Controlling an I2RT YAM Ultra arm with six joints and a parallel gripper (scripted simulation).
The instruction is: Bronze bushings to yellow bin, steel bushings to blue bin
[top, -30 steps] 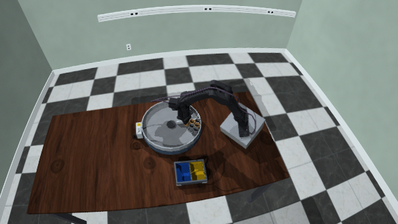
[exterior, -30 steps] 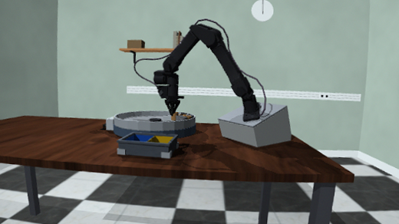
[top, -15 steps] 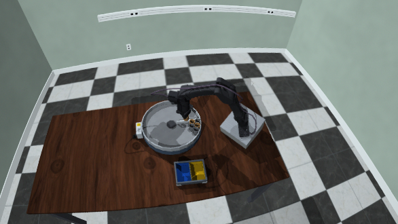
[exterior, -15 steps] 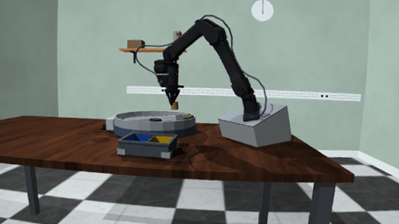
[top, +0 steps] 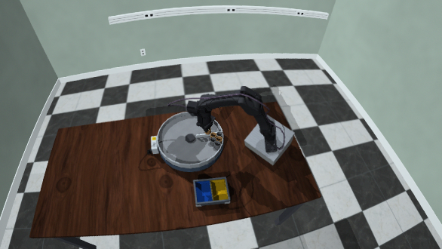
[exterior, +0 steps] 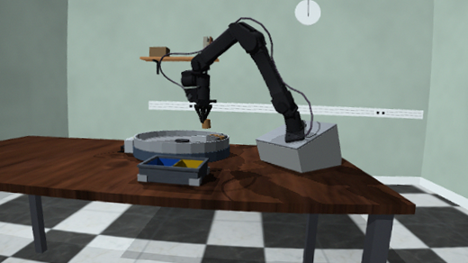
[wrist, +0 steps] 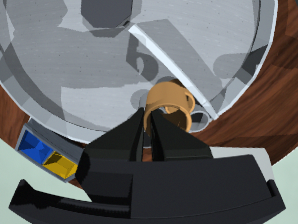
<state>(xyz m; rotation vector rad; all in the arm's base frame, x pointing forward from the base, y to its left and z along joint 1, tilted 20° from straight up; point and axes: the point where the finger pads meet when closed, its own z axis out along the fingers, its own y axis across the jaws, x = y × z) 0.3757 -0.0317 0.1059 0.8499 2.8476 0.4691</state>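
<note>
Now: hand 34 cm to the right of the bin tray, 13 cm above it and 5 cm past it. Round my hand: grey turntable 10 cm below, 10 cm ahead, 1 cm to the right; then yellow bin 33 cm to the left, 14 cm below, 9 cm behind; then blue bin 34 cm to the left, 14 cm below, 1 cm behind.
</note>
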